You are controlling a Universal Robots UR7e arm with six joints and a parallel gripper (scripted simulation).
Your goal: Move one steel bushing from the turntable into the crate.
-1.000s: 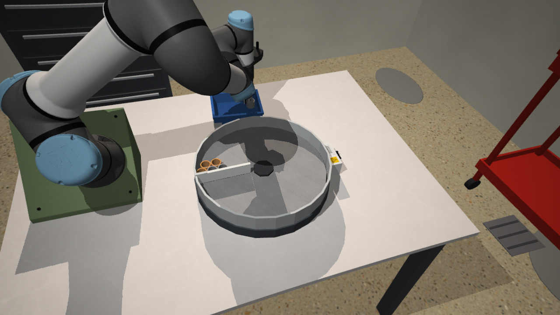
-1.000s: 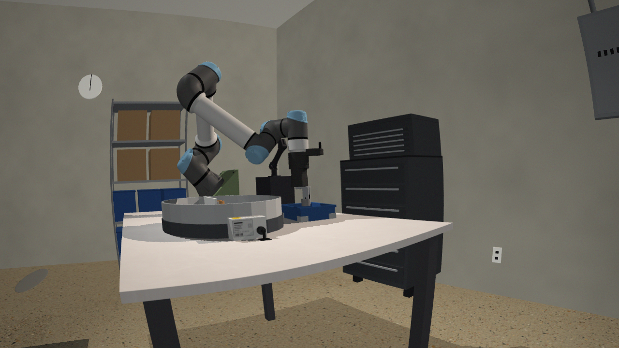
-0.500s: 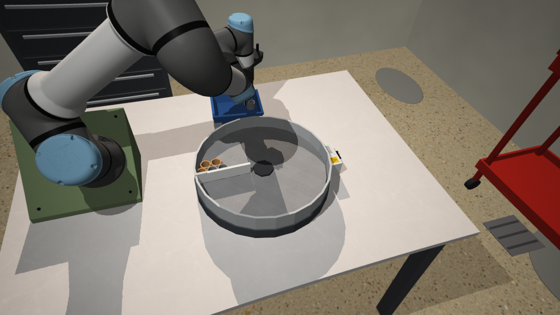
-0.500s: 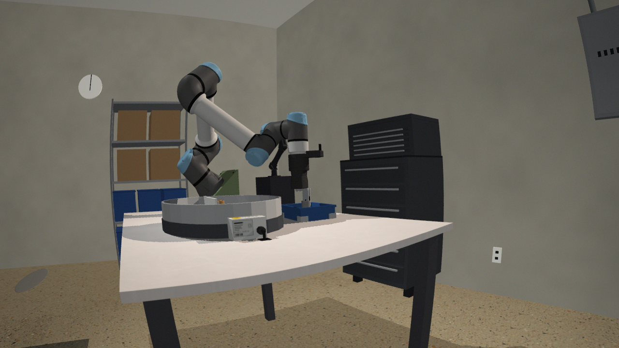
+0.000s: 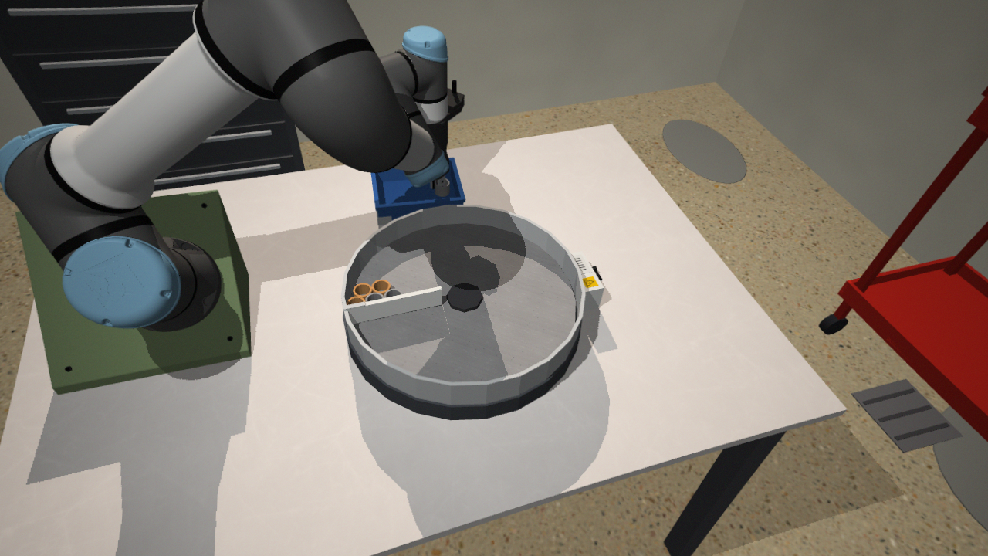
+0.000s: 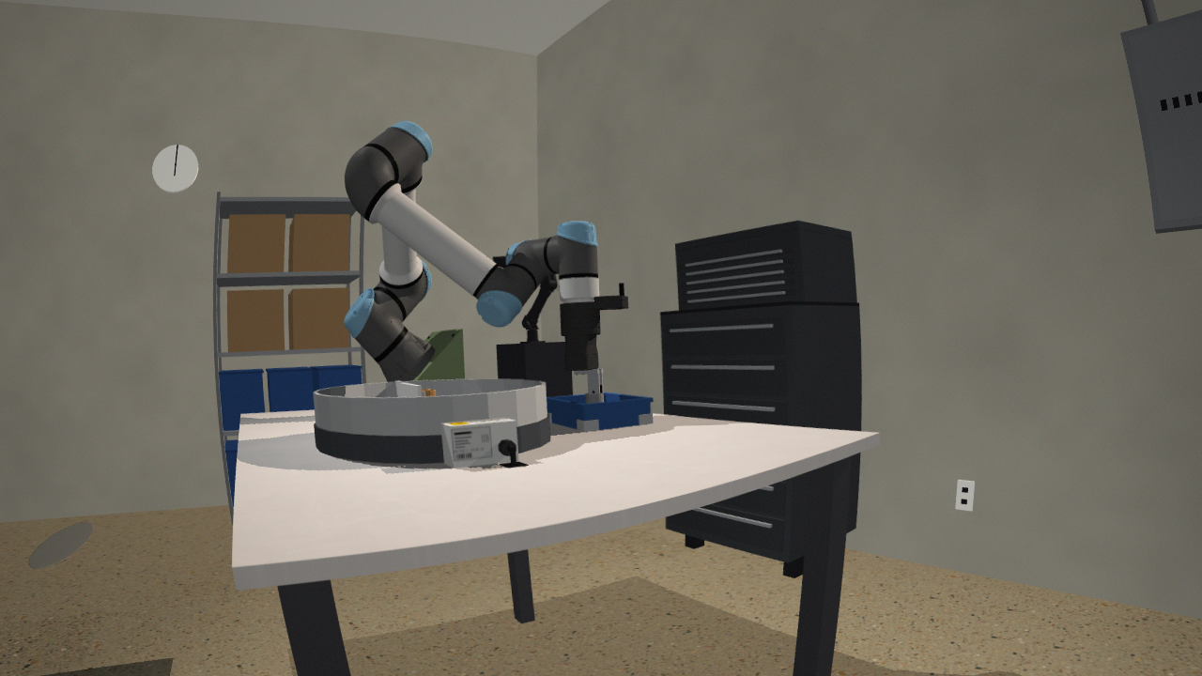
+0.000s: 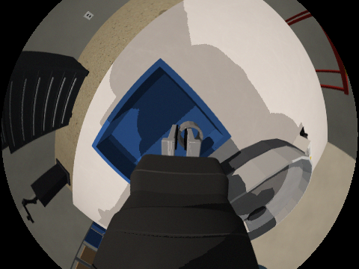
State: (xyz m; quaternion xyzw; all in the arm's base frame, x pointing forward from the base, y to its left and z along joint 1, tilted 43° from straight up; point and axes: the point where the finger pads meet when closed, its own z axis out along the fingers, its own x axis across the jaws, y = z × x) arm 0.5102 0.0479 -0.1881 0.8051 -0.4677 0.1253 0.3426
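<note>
My gripper is now 4 cm past the blue crate, 4 cm above it and 3 cm to the right of it. Also, from my hand: round grey turntable 32 cm to the right, 7 cm behind, 1 cm below.
</note>
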